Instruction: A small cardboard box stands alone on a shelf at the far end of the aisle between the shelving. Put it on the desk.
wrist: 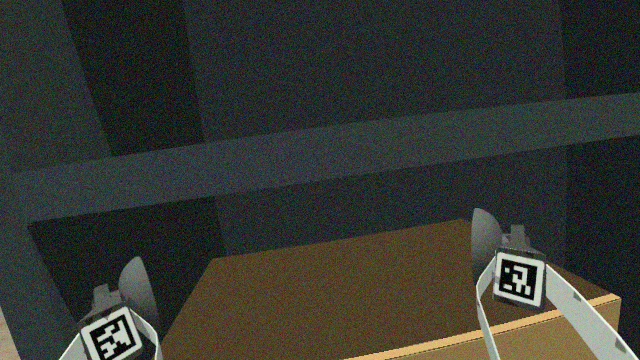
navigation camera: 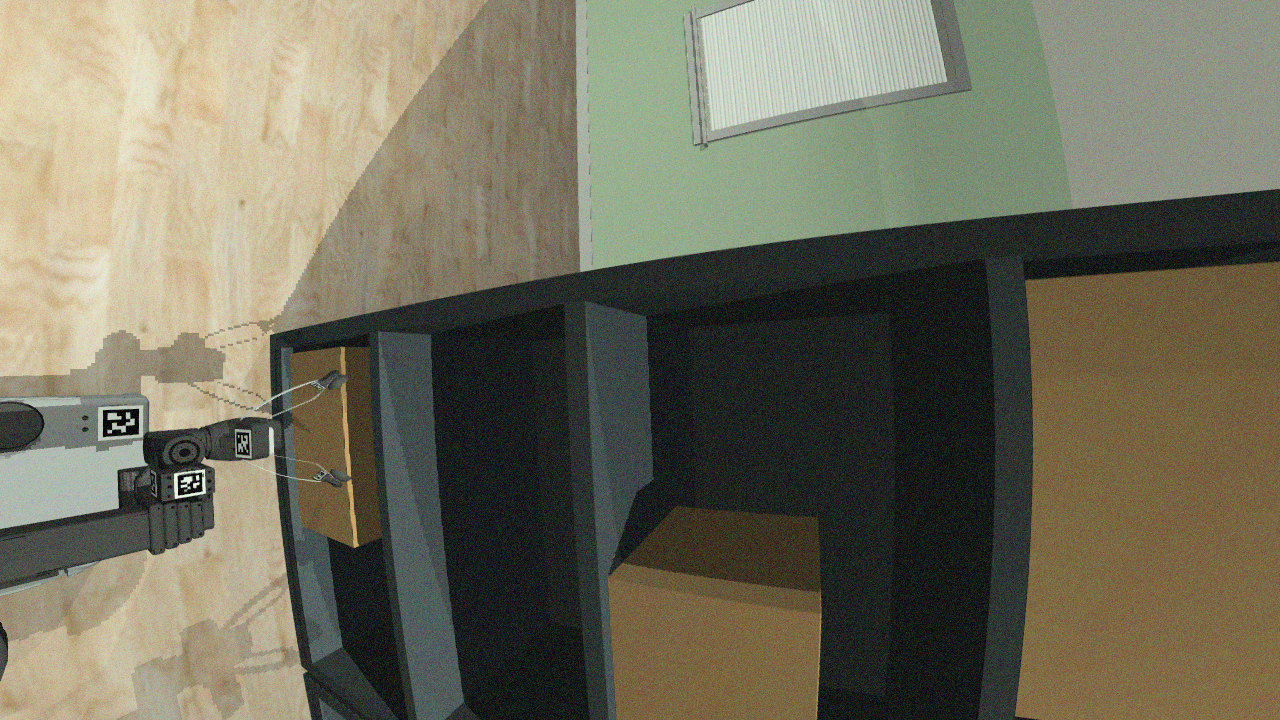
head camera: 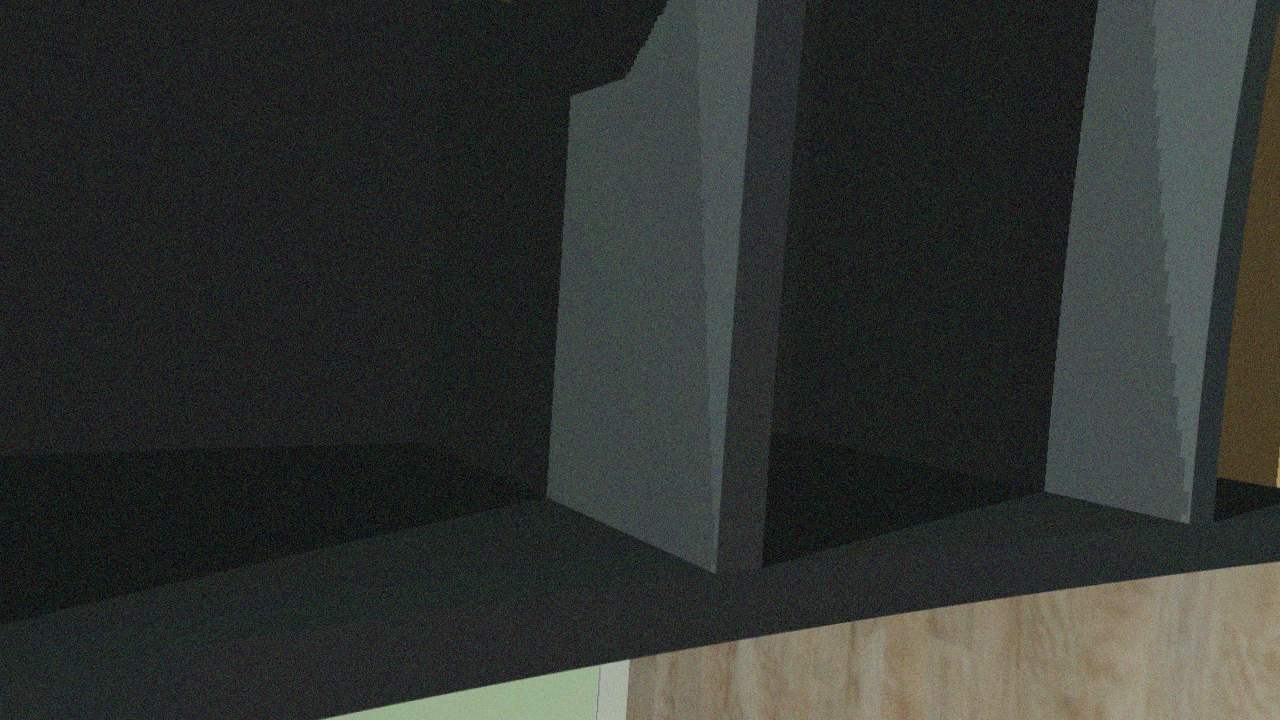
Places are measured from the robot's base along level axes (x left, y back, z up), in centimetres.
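Pixels of known places: gripper, between the fingertips: (wrist: 313, 261) (navigation camera: 347, 427); robot's base, origin of its link: (navigation camera: 10, 423).
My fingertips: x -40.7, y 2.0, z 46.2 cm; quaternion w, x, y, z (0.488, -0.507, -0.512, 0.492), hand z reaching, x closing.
Ahead of a thing's pixels: the offset from my fingertips to its top centre. Level surfaces: height alone.
A brown cardboard box {dx -19.5, dy +5.2, dz -11.6 cm} (head camera: 1248, 385) (navigation camera: 324, 447) (wrist: 320, 300) sits in the lowest compartment of the dark shelf unit (head camera: 501, 617) (navigation camera: 501, 304) (wrist: 320, 155), below a shelf board. My gripper (navigation camera: 335, 428) (wrist: 313, 261) is open. Its fingers stand wide apart and overlap the box in the navigation and wrist views, with nothing held between them. I cannot tell whether they touch it. Part of the box's far side is hidden. The desk does not show in these views.
Another cardboard box {dx -20.9, dy +40.5, dz +79.8 cm} (navigation camera: 716, 653) sits in a higher compartment, and a large brown one {dx -19.5, dy +5.6, dz +125.6 cm} (navigation camera: 1154, 492) shows higher still. The shelf's end panel borders the wood floor {dz -46.2 cm} (navigation camera: 179, 161) (head camera: 984, 662) and the green wall (navigation camera: 805, 188) (head camera: 501, 698). A window (navigation camera: 823, 62) is in the wall.
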